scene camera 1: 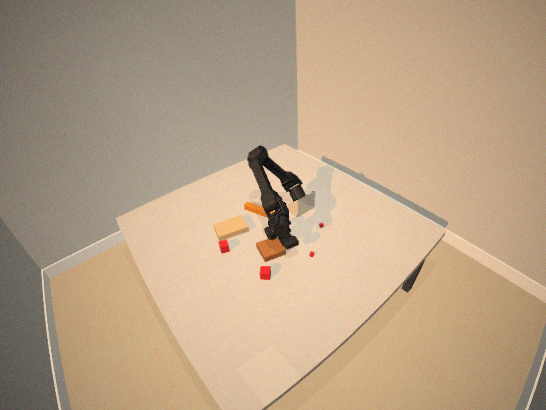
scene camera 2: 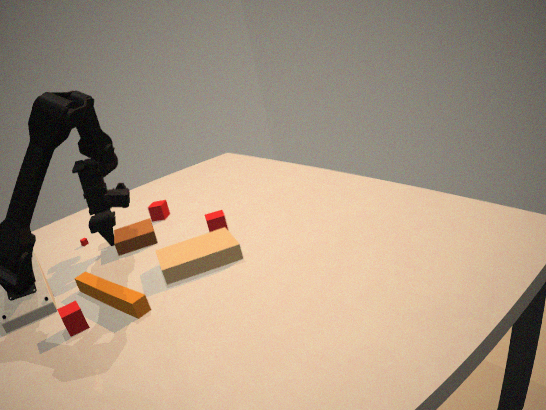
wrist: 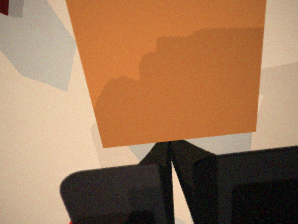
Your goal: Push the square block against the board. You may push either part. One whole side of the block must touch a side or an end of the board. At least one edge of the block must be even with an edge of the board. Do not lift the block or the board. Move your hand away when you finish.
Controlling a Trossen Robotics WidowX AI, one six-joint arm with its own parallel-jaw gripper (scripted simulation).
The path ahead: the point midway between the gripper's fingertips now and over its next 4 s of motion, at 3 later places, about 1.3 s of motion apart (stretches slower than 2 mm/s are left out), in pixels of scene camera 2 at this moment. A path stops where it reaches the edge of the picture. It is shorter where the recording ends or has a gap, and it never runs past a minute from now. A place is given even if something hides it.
The gripper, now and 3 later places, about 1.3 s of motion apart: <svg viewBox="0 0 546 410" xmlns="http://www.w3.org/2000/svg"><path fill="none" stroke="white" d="M113 245L136 238L119 241L136 239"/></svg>
